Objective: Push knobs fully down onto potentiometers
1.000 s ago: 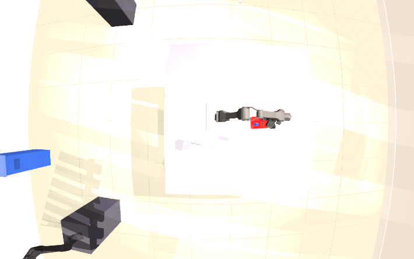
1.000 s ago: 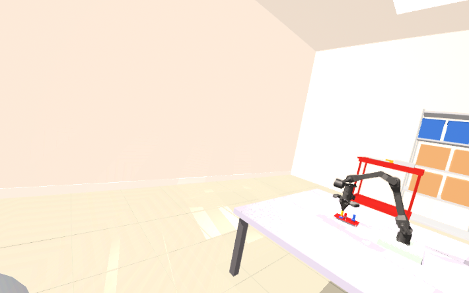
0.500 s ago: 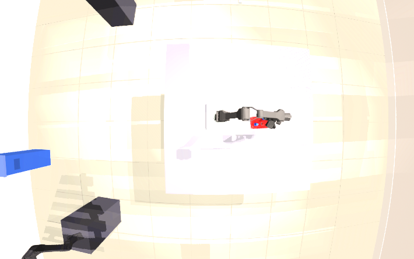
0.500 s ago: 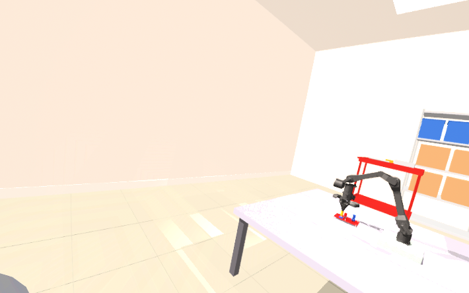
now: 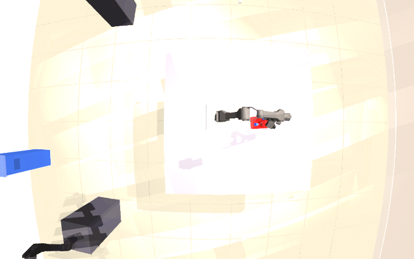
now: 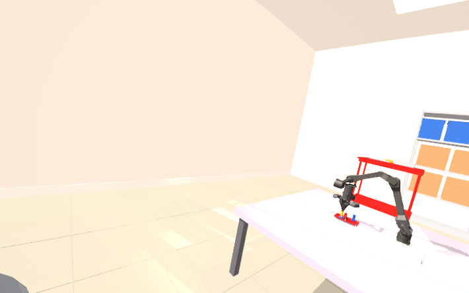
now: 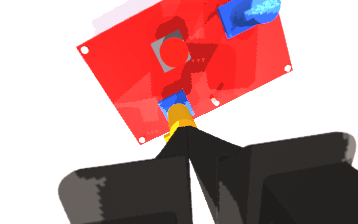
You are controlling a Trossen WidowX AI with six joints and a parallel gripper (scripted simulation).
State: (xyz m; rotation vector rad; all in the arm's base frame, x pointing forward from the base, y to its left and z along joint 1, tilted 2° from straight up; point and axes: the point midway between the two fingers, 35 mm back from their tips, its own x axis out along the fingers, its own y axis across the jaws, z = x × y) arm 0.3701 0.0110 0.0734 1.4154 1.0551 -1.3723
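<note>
Now: gripper tip 10 mm above the orange knob. Round my gripper tip: blue knob (70 mm behind, 50 mm to the right, 20 mm below).
</note>
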